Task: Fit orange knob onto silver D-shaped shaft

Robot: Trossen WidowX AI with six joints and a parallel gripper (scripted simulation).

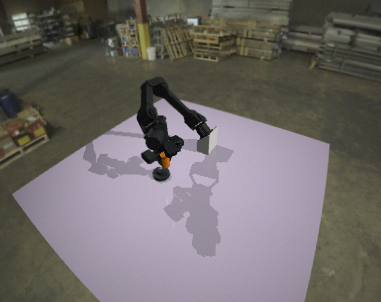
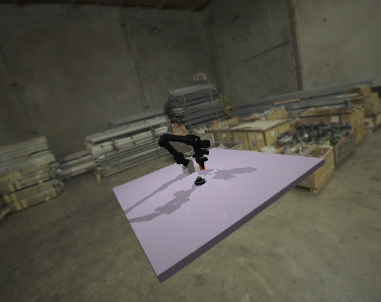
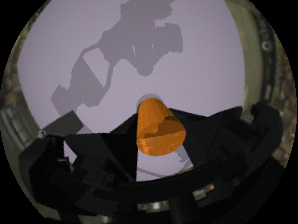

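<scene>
Right now the round pedestal is 80 mm below my gripper tip, 50 mm to the right of it and 10 mm behind it. From my gripper tip the other things lie so: orange knob (30 mm above).
</scene>
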